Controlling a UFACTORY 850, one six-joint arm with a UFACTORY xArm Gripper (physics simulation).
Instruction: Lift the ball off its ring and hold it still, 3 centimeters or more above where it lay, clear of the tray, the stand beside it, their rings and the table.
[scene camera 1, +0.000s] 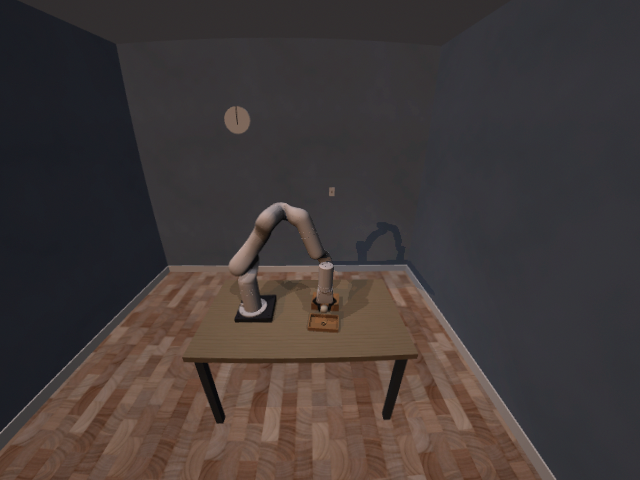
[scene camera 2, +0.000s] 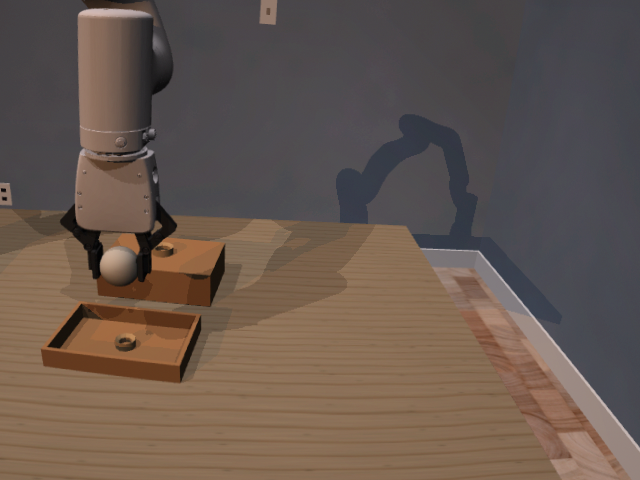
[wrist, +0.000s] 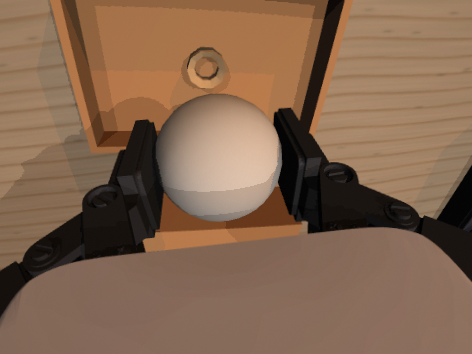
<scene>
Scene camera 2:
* my gripper: 120, 276
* pale ball: 118, 266
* shallow orange-brown tray: 142, 343
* orange-brown stand: 184, 271
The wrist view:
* my gripper: 216, 141
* pale ball: 218, 157
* shallow orange-brown tray: 123, 68
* orange-brown stand: 178, 229
</scene>
